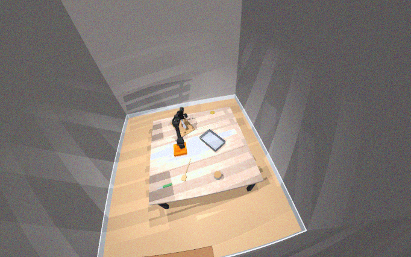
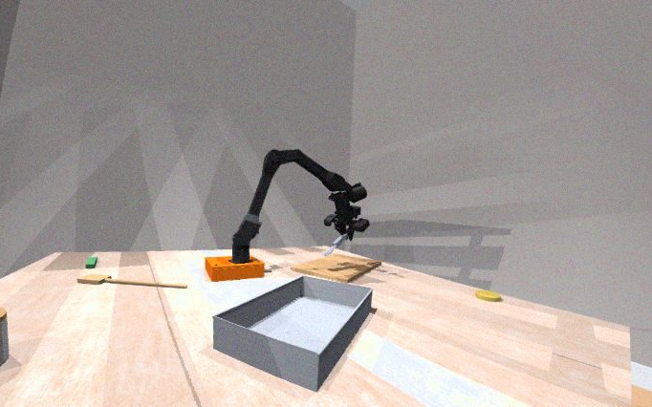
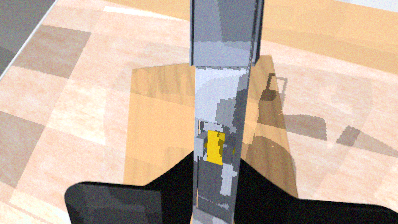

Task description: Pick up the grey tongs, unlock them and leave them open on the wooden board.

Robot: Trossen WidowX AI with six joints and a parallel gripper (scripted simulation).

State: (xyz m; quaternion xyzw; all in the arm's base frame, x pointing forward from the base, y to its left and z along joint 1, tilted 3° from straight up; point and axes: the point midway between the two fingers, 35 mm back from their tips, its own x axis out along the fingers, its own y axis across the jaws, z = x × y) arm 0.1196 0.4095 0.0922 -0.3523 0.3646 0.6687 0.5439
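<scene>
My gripper tip is 5 cm below the yellow lock piece and 1 cm to the right of it. Round my gripper tip: yellow disc (52 cm ahead, 10 cm below, 4 cm to the left); grey roasting tin (48 cm to the right, 29 cm ahead, 8 cm below); wooden board (11 cm below, 4 cm to the right, 1 cm behind).
</scene>
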